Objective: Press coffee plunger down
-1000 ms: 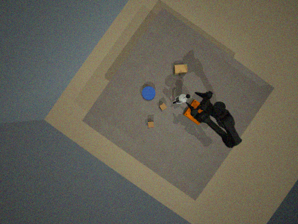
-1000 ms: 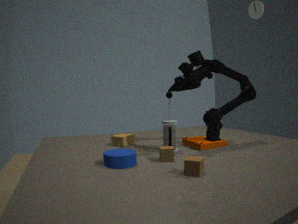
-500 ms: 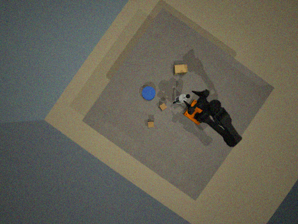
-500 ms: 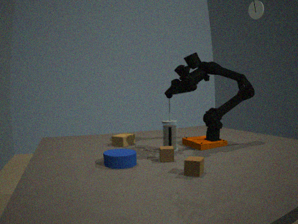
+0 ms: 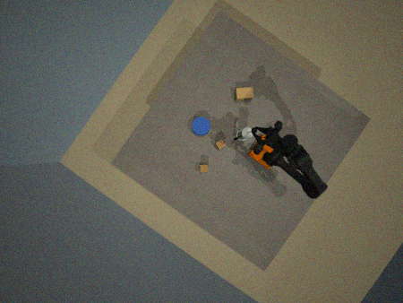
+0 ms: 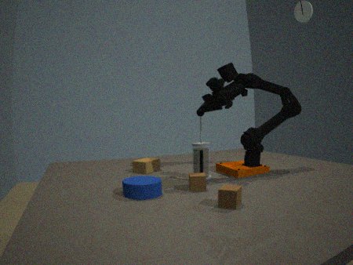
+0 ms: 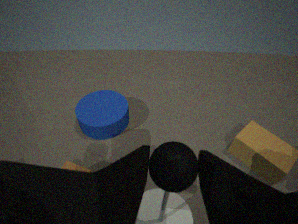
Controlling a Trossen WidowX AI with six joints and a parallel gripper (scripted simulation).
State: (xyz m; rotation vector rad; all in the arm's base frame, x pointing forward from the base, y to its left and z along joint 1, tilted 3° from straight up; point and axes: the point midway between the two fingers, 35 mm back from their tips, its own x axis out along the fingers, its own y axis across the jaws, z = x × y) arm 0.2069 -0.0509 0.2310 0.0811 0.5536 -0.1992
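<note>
Right now my gripper tip is 130 mm above the coffee press and 10 mm to the right of it. From my gripper tip the other things lie so: tan box (240 mm to the right, 220 mm below, 120 mm ahead).
</note>
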